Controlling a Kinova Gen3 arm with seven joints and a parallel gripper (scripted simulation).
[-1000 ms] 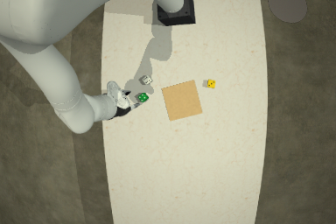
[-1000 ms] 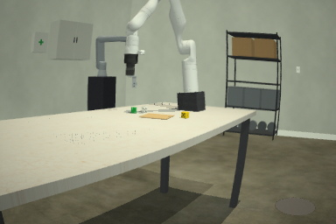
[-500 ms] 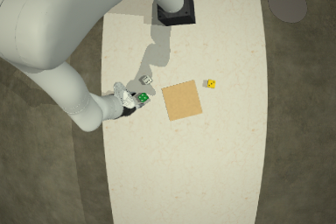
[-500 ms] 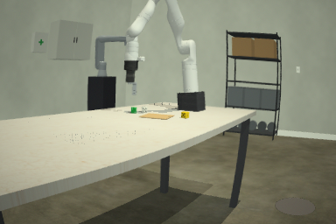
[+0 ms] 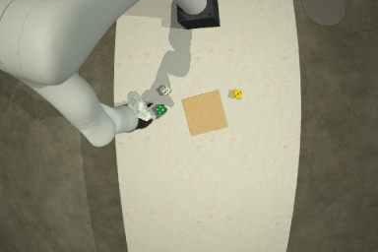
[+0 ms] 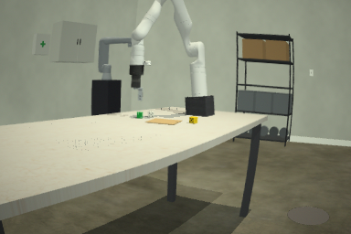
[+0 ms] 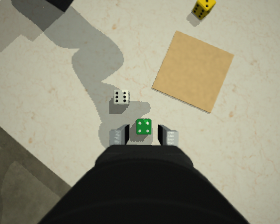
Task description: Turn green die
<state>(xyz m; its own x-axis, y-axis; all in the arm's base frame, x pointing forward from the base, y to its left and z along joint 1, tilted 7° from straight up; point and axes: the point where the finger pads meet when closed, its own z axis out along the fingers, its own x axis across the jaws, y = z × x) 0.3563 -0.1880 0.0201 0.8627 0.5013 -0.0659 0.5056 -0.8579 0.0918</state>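
My hand is 9 cm above the green die. The rest, counted from my hand: white die 9 cm below, 7 cm behind, 3 cm to the left; yellow die 29 cm to the left, 9 cm below, 2 cm behind; tan mat 16 cm to the left, 11 cm below, 3 cm ahead.
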